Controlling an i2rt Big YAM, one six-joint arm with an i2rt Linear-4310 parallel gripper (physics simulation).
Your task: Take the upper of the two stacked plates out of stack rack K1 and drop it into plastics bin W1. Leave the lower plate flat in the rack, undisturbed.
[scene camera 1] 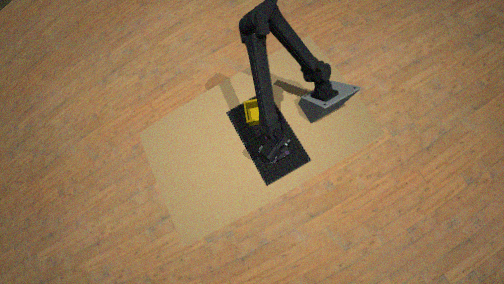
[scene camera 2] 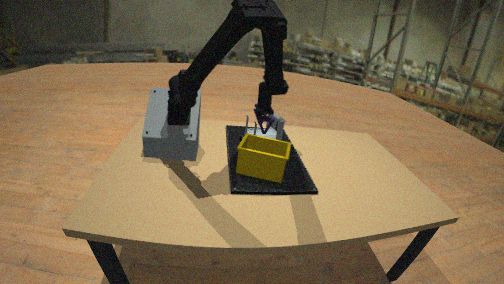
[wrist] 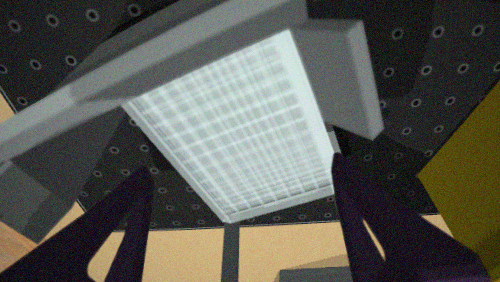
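Pixels of known places: gripper, fingertip midpoint: (scene camera 2: 262,129) (wrist: 239,167); arm's base, origin of the base link: (scene camera 1: 324,95) (scene camera 2: 179,110).
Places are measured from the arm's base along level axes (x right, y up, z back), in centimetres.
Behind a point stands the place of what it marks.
In the wrist view a clear, gridded upper plate (wrist: 235,125) {z -36.8, x -8.7, y -10.8 cm} lies in the grey stack rack K1 (wrist: 350,80) {z -42.5, x -5.5, y -4.0 cm} (scene camera 2: 281,128) {z -42.7, x -5.9, y -7.5 cm}, framed by its upright guides. The lower plate cannot be told apart beneath it. My gripper (wrist: 239,167) {z -34.9, x -8.7, y -9.6 cm} (scene camera 2: 265,125) {z -34.9, x -8.7, y -9.6 cm} is open and empty, low over the rack. In the wrist view its right fingertip shows close against the plate's right edge, and its left fingertip stands out from the left edge; exact heights cannot be told. The yellow plastics bin W1 (scene camera 1: 252,113) {z -35.3, x 17.4, y -15.2 cm} (scene camera 2: 261,165) {z -29.5, x 19.6, y -10.5 cm} (wrist: 467,175) {z -29.4, x 6.8, y -12.5 cm} stands upright beside the rack.
The rack and bin stand on a black perforated board (scene camera 1: 295,161) {z -29.0, x -21.4, y -15.8 cm} (scene camera 2: 300,181) {z -44.3, x 21.5, y -15.8 cm} on the wooden table (scene camera 1: 185,165) {z -89.7, x 11.9, y -17.1 cm} (scene camera 2: 370,195) {z -72.3, x 30.8, y -17.1 cm}. The grey arm pedestal (scene camera 1: 320,111) {z -7.7, x -6.4, y 1.7 cm} (scene camera 2: 170,146) {z 2.5, x 7.5, y -11.6 cm} stands beside the board. The rack's tall guides rise near my fingers.
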